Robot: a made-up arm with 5 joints. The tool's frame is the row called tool.
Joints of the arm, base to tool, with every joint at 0 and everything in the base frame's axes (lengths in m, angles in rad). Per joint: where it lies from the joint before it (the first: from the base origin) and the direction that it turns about. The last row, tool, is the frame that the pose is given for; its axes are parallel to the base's.
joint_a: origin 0 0 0.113 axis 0 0 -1
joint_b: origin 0.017 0.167 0.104 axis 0 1 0
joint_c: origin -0.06 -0.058 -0.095 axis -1 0 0
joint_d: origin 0.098 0.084 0.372 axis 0 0 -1
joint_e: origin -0.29 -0.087 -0.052 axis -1 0 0
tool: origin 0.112 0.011 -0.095
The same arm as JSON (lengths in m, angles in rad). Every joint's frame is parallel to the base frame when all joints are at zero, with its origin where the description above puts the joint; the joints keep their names.
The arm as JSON. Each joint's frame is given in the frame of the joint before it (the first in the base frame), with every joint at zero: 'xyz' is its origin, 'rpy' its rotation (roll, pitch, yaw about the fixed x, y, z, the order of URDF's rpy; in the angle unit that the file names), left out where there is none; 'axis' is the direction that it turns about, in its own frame. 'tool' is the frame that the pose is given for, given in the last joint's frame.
{"units": {"length": "m", "angle": "rad"}, "joints": [{"name": "joint_a", "type": "revolute", "origin": {"xyz": [0.0, 0.0, 0.113]}, "axis": [0.0, 0.0, -1.0]}, {"name": "joint_b", "type": "revolute", "origin": {"xyz": [0.017, 0.167, 0.104]}, "axis": [0.0, 1.0, 0.0]}, {"name": "joint_c", "type": "revolute", "origin": {"xyz": [-0.06, -0.058, -0.095]}, "axis": [-1.0, 0.0, 0.0]}, {"name": "joint_d", "type": "revolute", "origin": {"xyz": [0.098, 0.084, 0.372]}, "axis": [0.0, 0.0, -1.0]}, {"name": "joint_e", "type": "revolute", "origin": {"xyz": [-0.29, -0.087, -0.052]}, "axis": [-1.0, 0.0, 0.0]}], "tool": {"origin": {"xyz": [0.112, 0.011, -0.095]}}}
